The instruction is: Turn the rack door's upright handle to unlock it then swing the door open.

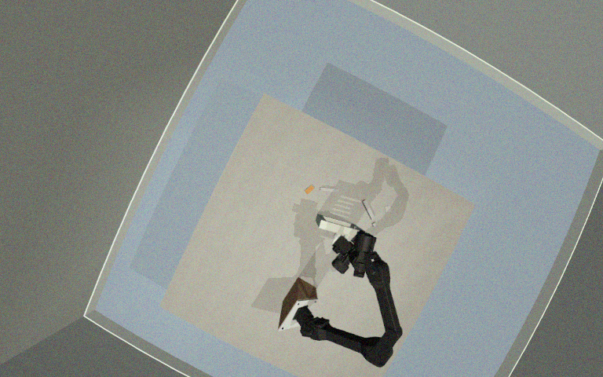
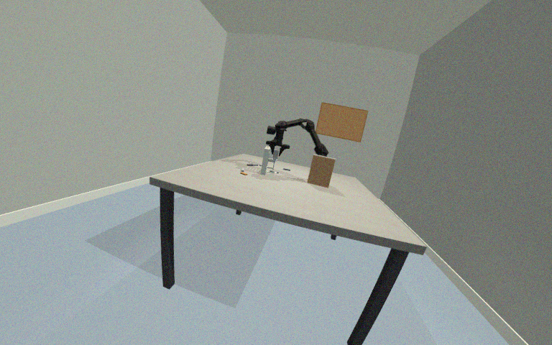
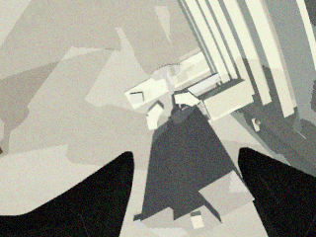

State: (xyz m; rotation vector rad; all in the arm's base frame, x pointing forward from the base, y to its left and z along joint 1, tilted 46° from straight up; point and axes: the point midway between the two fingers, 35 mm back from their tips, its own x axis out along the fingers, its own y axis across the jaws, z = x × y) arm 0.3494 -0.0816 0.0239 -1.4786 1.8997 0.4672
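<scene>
Now: gripper tip 3 cm above the grey handle and 1 cm to the right of it. Also, from my gripper tip: grey bar 19 cm ahead, 13 cm below, 7 cm to the right; orange block 25 cm to the left, 16 cm ahead, 13 cm below.
</scene>
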